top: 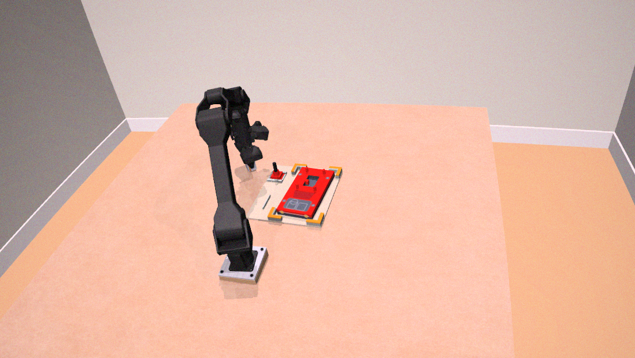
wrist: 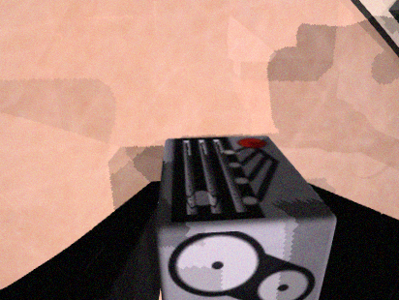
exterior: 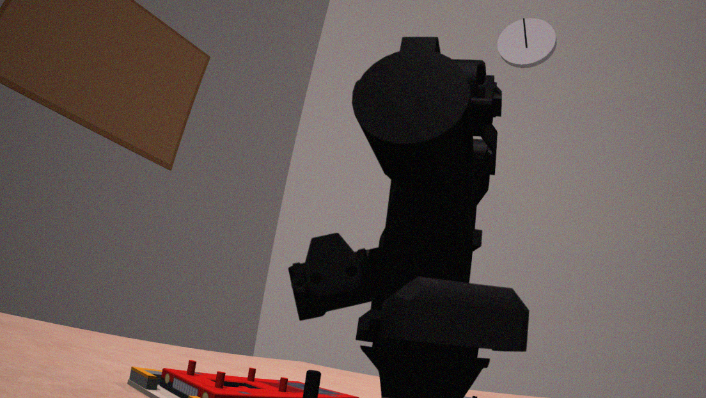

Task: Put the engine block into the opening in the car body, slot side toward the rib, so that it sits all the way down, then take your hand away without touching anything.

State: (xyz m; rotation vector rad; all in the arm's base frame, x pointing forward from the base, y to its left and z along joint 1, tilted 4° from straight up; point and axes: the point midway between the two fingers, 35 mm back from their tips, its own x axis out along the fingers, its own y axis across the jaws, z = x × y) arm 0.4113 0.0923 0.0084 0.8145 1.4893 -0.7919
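Now: gripper tip 1 cm to the right of the grey engine block and 1 cm below it. From my gripper tip the other things lie so: black upright peg 10 cm to the right, 4 cm behind, 2 cm above.
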